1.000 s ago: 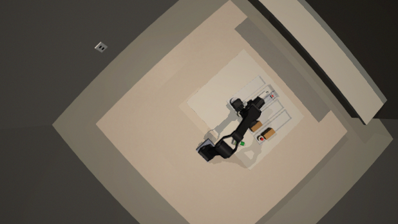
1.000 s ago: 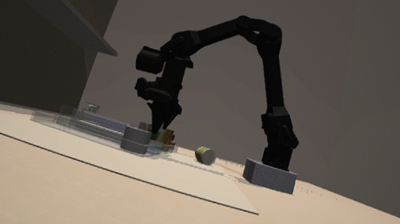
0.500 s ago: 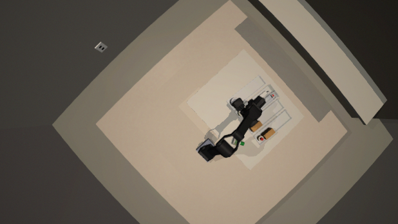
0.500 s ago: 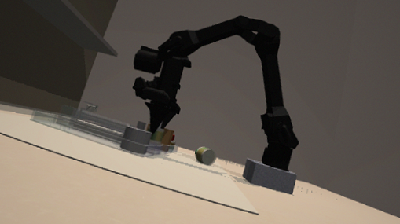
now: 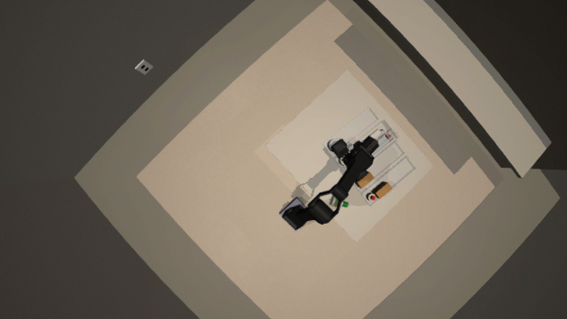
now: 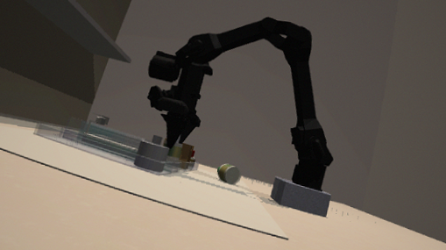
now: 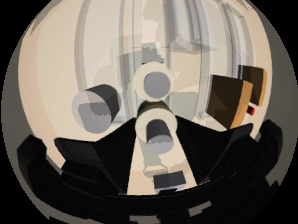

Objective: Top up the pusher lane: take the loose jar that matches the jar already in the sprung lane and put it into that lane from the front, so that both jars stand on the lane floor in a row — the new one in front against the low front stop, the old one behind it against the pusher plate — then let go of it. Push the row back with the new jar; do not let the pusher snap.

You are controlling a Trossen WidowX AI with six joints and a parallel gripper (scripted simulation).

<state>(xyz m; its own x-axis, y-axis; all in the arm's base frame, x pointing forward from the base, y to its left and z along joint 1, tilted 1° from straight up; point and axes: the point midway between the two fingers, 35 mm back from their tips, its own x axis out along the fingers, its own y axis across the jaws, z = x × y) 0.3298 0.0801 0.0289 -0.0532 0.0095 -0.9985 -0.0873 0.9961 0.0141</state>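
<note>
Now: the sprung lane 150 mm ahead of my gripper tip, 30 mm below it and 10 mm to the right of it. Also, from my gripper tip: pusher plate 160 mm ahead, 20 mm to the right; olive jar 160 mm to the right, 120 mm behind, 30 mm below; shelf 500 mm ahead, 320 mm above, 70 mm to the left.
</note>
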